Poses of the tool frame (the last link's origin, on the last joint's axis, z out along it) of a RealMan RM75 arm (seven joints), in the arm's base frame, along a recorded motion.
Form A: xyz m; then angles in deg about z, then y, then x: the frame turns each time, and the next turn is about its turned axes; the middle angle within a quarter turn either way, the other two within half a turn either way.
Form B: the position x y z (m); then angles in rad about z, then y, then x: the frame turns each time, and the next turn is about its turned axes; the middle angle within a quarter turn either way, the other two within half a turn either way. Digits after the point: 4 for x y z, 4 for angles.
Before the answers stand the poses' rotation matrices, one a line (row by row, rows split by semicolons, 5 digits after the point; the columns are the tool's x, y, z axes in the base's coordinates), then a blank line. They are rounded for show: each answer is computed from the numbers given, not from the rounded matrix.
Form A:
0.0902 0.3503 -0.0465 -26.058 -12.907 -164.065
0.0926 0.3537 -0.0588 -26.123 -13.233 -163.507
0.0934 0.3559 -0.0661 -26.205 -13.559 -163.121
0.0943 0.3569 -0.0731 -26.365 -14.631 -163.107
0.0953 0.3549 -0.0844 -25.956 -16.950 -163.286
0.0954 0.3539 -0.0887 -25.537 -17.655 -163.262
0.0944 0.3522 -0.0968 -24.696 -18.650 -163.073
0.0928 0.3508 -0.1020 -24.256 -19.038 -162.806
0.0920 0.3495 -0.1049 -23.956 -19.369 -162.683
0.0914 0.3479 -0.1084 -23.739 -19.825 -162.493
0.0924 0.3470 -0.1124 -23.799 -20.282 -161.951
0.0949 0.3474 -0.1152 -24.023 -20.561 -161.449
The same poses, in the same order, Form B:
0.87565 -0.36731 0.31356; -0.42818 -0.89077 0.15229; 0.22337 -0.26761 -0.93728
0.87401 -0.36383 0.32207; -0.42861 -0.88952 0.15826; 0.22891 -0.27636 -0.93339
0.87221 -0.36149 0.32950; -0.42928 -0.88863 0.16144; 0.23445 -0.28226 -0.93025
0.86693 -0.35916 0.34560; -0.42969 -0.88992 0.15303; 0.25259 -0.28116 -0.92582
0.86007 -0.34380 0.37693; -0.41867 -0.89784 0.13638; 0.29154 -0.27510 -0.91615
0.85981 -0.33402 0.38621; -0.41079 -0.90173 0.13466; 0.30328 -0.27443 -0.91253
0.86083 -0.31511 0.39960; -0.39586 -0.90808 0.13670; 0.31979 -0.27586 -0.90644
0.86185 -0.30454 0.40555; -0.38834 -0.91059 0.14149; 0.32620 -0.27944 -0.90306
0.86214 -0.29742 0.41020; -0.38305 -0.91252 0.14346; 0.33165 -0.28081 -0.90064
0.86114 -0.29053 0.41717; -0.37871 -0.91406 0.14516; 0.33915 -0.28299 -0.89716
0.85824 -0.28541 0.42658; -0.37851 -0.91328 0.15049; 0.34664 -0.29062 -0.89184
0.85520 -0.28389 0.43364; -0.38117 -0.91141 0.15504; 0.35120 -0.29788 -0.88765

0.0902 0.3503 -0.0465 -0.4548 -0.2253 -2.8635
0.0926 0.3537 -0.0588 -0.4559 -0.2310 -2.8537
0.0934 0.3559 -0.0661 -0.4574 -0.2366 -2.8470
0.0943 0.3569 -0.0731 -0.4602 -0.2554 -2.8468
0.0953 0.3549 -0.0844 -0.4530 -0.2958 -2.8499
0.0954 0.3539 -0.0887 -0.4457 -0.3081 -2.8495
0.0944 0.3522 -0.0968 -0.4310 -0.3255 -2.8462
0.0928 0.3508 -0.1020 -0.4233 -0.3323 -2.8415
0.0920 0.3495 -0.1049 -0.4181 -0.3381 -2.8394
0.0914 0.3479 -0.1084 -0.4143 -0.3460 -2.8360
0.0924 0.3470 -0.1124 -0.4154 -0.3540 -2.8266
0.0949 0.3474 -0.1152 -0.4193 -0.3589 -2.8178

